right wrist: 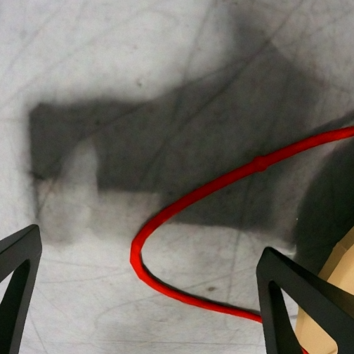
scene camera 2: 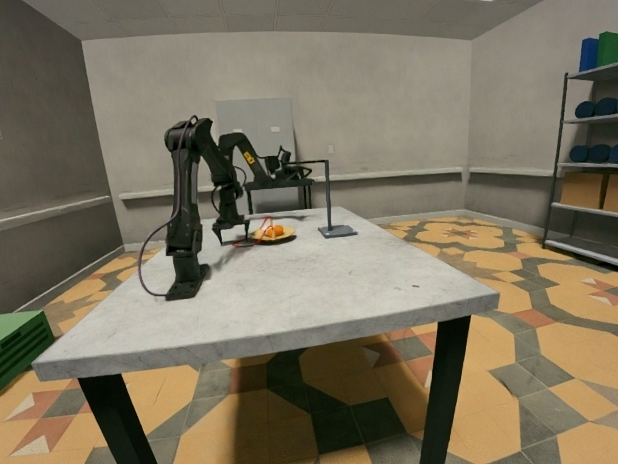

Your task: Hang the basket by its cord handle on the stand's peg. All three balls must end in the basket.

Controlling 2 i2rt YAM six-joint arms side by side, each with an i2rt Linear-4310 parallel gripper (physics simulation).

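Frame: origin at the left arm's base, x up, y ahead, z left, level; metres.
Seen in the pictures: left gripper, between the fingertips: (scene camera 2: 305, 170); right gripper, between the fingertips: (scene camera 2: 234, 242); right arm's base, origin of its link: (scene camera 2: 189, 281).
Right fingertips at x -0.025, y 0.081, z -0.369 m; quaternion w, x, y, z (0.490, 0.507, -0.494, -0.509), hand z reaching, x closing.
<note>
Pixels of each thing's middle, then the offset from my right fingertips to it. "spot": a spot on its surface instead. Level surfaces: height alone.
- shallow yellow basket, a spot on its surface: (scene camera 2: 289, 232) spot: dx +0.015, dy +0.217, dz +0.012 m
- stand's peg, a spot on its surface: (scene camera 2: 312, 161) spot: dx +0.282, dy +0.326, dz +0.010 m
- stand's flat base, a spot on its surface: (scene camera 2: 345, 231) spot: dx +0.005, dy +0.436, dz -0.023 m
- grey table, height of its surface: dx -0.007 m
A shallow yellow basket (scene camera 2: 289, 232) (right wrist: 345, 260) stands on the table, its edge at the lower right in the right wrist view. Orange balls (scene camera 2: 278, 230) lie in it; I cannot tell how many. Its red cord handle (scene camera 2: 241, 246) (right wrist: 200, 192) loops out over the table on the left side. My right gripper (scene camera 2: 234, 240) (right wrist: 151, 250) is open and points down, low beside the basket; the cord's bend shows between its fingers, not gripped. My left gripper (scene camera 2: 306, 173) is open and raised behind the stand's peg (scene camera 2: 312, 161). The stand (scene camera 2: 328, 200) is upright, its peg bare.
The stand's flat base (scene camera 2: 345, 231) rests on the grey table (scene camera 2: 310, 295) to the right of the basket. The right arm's base (scene camera 2: 187, 285) is at the table's left side. A shelf unit (scene camera 2: 554, 165) stands on the floor at the far right.
</note>
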